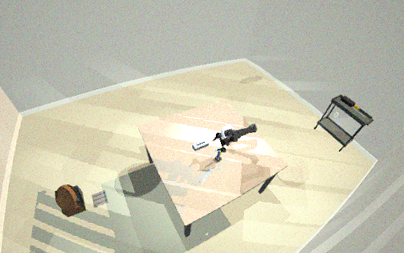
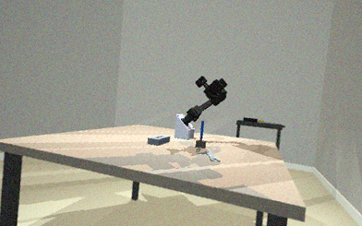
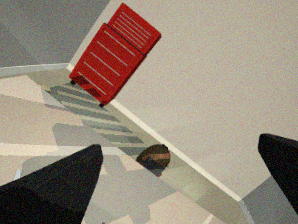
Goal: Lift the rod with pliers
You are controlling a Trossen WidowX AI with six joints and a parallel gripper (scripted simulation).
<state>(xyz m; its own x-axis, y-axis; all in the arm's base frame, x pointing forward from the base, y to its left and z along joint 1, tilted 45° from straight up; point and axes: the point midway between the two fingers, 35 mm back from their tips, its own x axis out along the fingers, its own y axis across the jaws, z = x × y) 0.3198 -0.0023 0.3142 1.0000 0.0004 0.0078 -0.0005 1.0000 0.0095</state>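
Right now my gripper tip is 130 mm past the grey link bar, 30 mm to the left of it and 240 mm above it. The rest, counted from my gripper tip: holster 130 mm behind, 30 mm to the right, 330 mm below; channel block 60 mm behind, 280 mm to the right, 320 mm below; yellow handle 150 mm behind, 40 mm to the right, 240 mm below.
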